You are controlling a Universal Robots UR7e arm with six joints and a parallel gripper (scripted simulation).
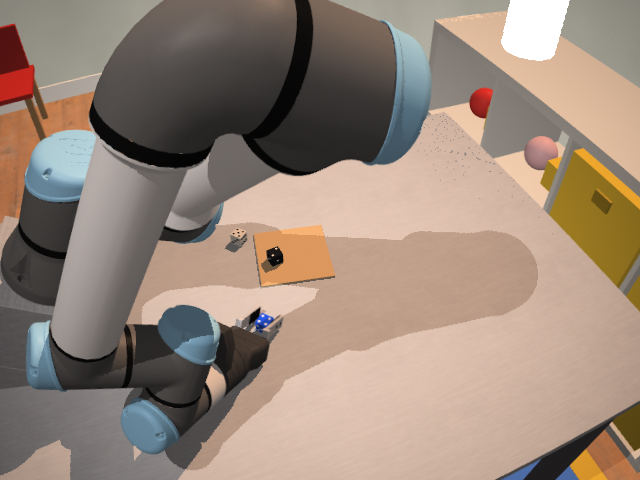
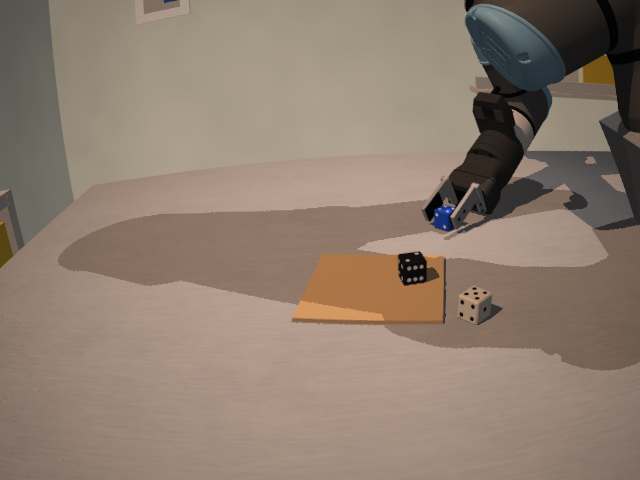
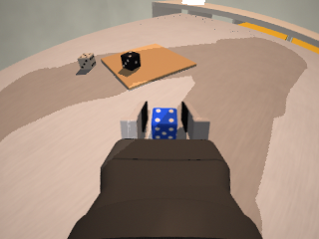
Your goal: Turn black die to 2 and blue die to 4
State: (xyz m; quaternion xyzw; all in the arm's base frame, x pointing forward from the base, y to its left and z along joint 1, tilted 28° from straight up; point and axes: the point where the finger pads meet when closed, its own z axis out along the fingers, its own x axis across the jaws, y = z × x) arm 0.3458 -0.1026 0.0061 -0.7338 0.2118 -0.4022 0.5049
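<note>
Now: the blue die 1 cm below my hand. The rest, counted from my hand: white die: 2 cm ahead, 22 cm to the left, 1 cm below; then black die: 7 cm ahead, 14 cm to the left, 1 cm below; then orange mat: 11 cm ahead, 14 cm to the left, 2 cm below.
</note>
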